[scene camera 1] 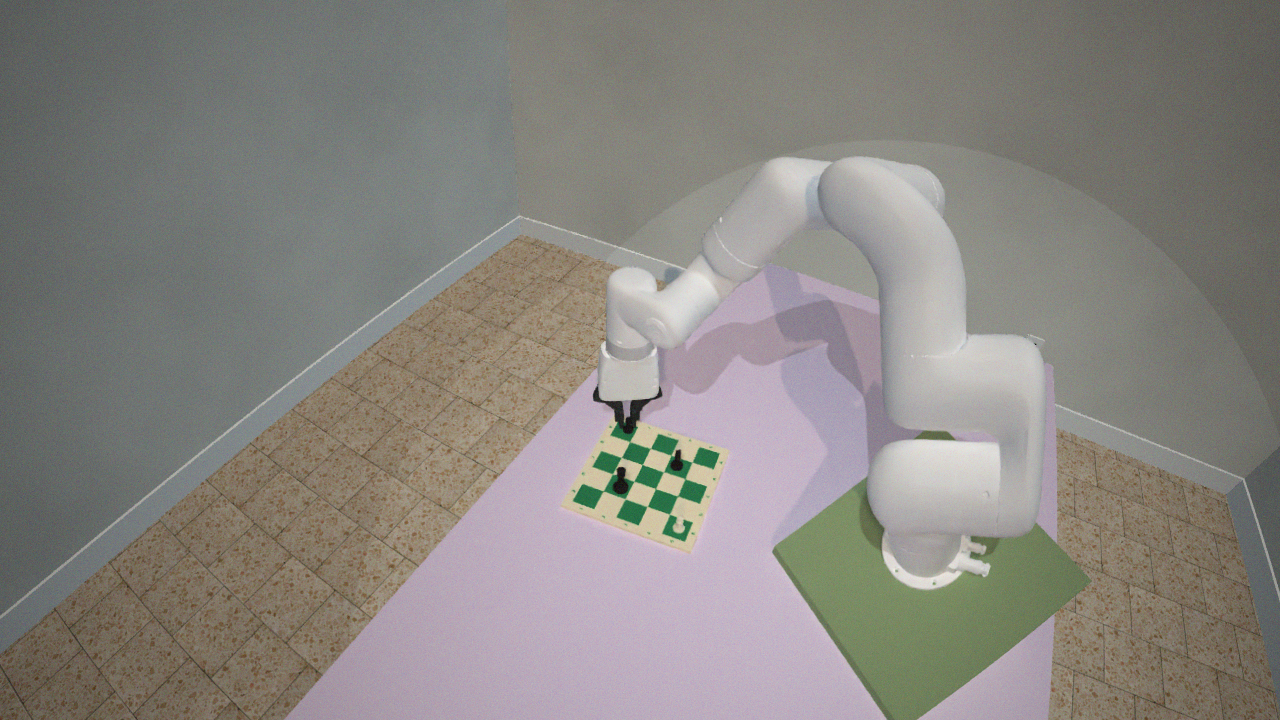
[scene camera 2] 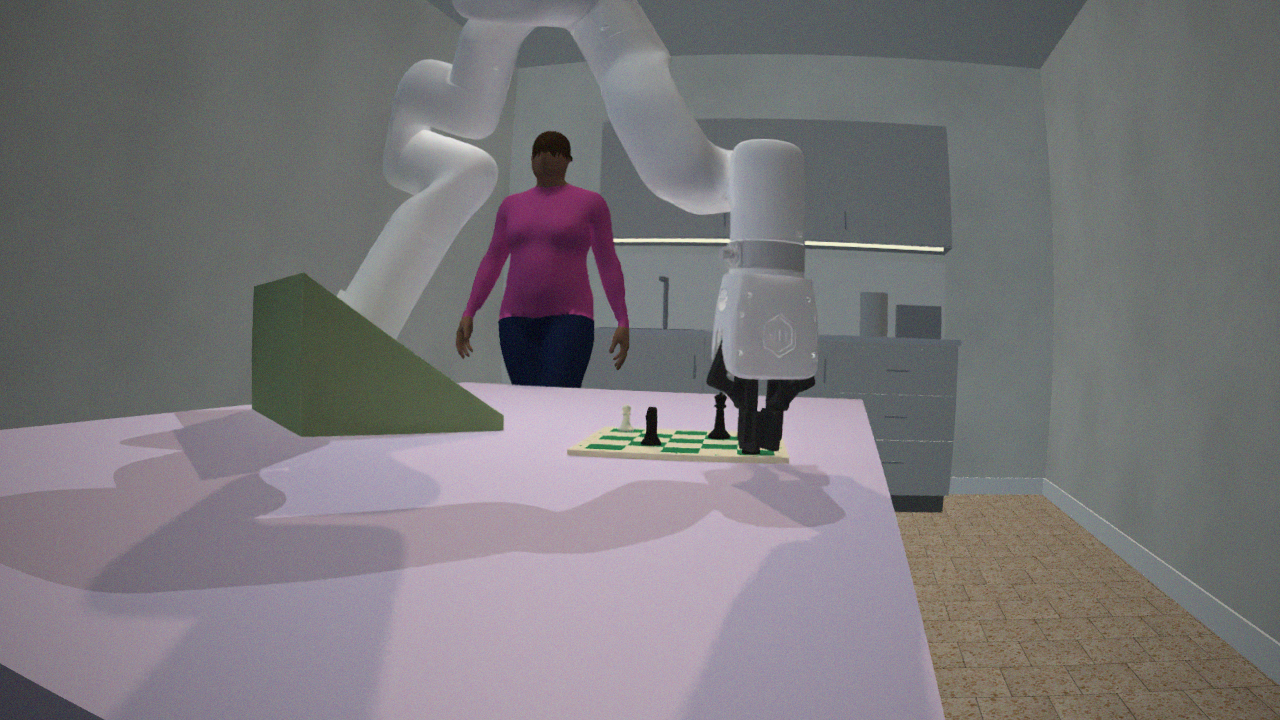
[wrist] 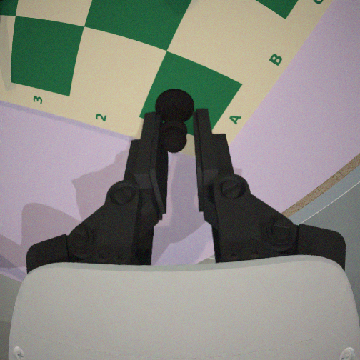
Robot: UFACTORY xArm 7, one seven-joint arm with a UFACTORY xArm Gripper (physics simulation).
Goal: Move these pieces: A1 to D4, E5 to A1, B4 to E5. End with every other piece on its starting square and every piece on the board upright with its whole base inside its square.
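Seen in the pictures: gripper, between the fingertips: (scene camera 1: 626,422) (scene camera 2: 758,450); arm's base, origin of its link: (scene camera 2: 357,337).
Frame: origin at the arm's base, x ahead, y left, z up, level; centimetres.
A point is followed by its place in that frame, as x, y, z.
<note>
On the green-and-cream board (scene camera 1: 657,538) @(35.2, 15.1, -10.4) (scene camera 2: 626,454) @(40.8, -5.7, -10.6) (wrist: 75,107), a short black piece (scene camera 1: 629,428) @(51.5, 0.2, -9.5) (scene camera 2: 750,450) (wrist: 174,104) stands upright on A1. My gripper (scene camera 1: 627,422) @(52.9, -1.0, -9.9) (scene camera 2: 760,438) @(52.9, -1.0, -9.9) (wrist: 178,132) is low over A1, fingers close together with a narrow gap, one on each side of the piece's head. A strip of board shows between the head and the right finger in the wrist view, so no firm hold shows. A white piece (scene camera 1: 678,525) @(33.5, 12.0, -9.0) (scene camera 2: 625,418) @(33.7, 11.2, -8.9) stands on E5. A black piece (scene camera 1: 676,461) @(40.3, 2.4, -7.9) (scene camera 2: 651,427) @(40.9, 0.7, -8.5) stands on B4. D4 is empty.
A taller black piece (scene camera 1: 621,483) @(45.1, 11.1, -8.5) (scene camera 2: 718,417) @(45.4, 10.3, -8.0) stands upright on D2. The green wedge (scene camera 1: 930,662) @(-7.4, 13.4, -4.9) (scene camera 2: 358,385) @(10.0, -10.9, -5.3) under the arm's base is beside the board. A person (scene camera 2: 547,255) in a pink top stands behind the table. The table edge runs close to the A1 corner.
</note>
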